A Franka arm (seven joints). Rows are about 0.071 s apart.
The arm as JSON. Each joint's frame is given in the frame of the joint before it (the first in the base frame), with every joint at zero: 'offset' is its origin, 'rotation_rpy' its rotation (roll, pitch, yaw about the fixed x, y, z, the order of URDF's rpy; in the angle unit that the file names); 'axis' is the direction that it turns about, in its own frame. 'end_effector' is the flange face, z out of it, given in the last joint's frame.
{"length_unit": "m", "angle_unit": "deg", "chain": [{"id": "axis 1", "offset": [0.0, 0.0, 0.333], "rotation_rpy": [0.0, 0.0, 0.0], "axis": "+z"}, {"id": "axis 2", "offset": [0.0, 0.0, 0.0], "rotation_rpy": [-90.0, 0.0, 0.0], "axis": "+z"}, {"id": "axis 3", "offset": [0.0, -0.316, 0.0], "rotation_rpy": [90.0, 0.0, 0.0], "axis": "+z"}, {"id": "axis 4", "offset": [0.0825, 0.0, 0.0], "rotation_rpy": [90.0, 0.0, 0.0], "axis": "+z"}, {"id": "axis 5", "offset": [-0.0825, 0.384, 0.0], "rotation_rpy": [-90.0, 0.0, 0.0], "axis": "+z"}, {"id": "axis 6", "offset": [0.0, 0.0, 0.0], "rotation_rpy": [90.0, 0.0, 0.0], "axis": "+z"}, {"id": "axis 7", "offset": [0.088, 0.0, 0.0], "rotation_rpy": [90.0, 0.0, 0.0], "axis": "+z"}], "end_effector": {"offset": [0.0, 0.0, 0.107], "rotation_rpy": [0.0, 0.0, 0.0]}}
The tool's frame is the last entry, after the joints.
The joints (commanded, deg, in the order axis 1, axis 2, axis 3, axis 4, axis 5, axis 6, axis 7), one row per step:
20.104, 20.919, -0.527, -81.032, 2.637, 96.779, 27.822
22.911, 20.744, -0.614, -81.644, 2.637, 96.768, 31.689
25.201, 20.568, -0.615, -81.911, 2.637, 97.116, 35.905
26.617, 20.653, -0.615, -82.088, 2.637, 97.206, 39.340
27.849, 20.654, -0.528, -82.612, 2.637, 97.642, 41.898
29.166, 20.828, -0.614, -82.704, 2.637, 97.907, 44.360
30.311, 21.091, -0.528, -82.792, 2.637, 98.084, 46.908
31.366, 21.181, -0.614, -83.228, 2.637, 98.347, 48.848
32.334, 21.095, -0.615, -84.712, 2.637, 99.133, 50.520
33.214, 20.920, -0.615, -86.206, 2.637, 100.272, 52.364
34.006, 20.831, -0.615, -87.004, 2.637, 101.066, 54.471
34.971, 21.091, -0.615, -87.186, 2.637, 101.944, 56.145
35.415, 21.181, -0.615, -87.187, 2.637, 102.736, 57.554
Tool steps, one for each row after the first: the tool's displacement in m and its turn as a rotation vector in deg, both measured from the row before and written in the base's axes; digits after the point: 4 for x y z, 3 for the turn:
-0.0131, 0.0287, -0.0030, -0.584, 0.430, -1.123
-0.0109, 0.0239, 0.0003, -0.339, -0.234, -1.919
-0.0070, 0.0147, -0.0023, -0.431, 0.146, -2.005
-0.0070, 0.0132, -0.0037, -0.287, 0.077, -1.250
-0.0061, 0.0129, -0.0024, -0.292, -0.037, -1.223
-0.0062, 0.0126, -0.0035, -0.335, 0.135, -1.315
-0.0060, 0.0096, -0.0043, -0.376, 0.179, -0.966
-0.0076, 0.0083, -0.0101, -0.520, 0.482, -0.731
-0.0069, 0.0074, -0.0087, -0.332, 0.096, -1.001
-0.0055, 0.0071, -0.0044, -0.219, -0.139, -1.333
-0.0047, 0.0101, -0.0033, 0.034, -0.418, -0.732
-0.0014, 0.0051, 0.0000, 0.234, -0.619, -0.988

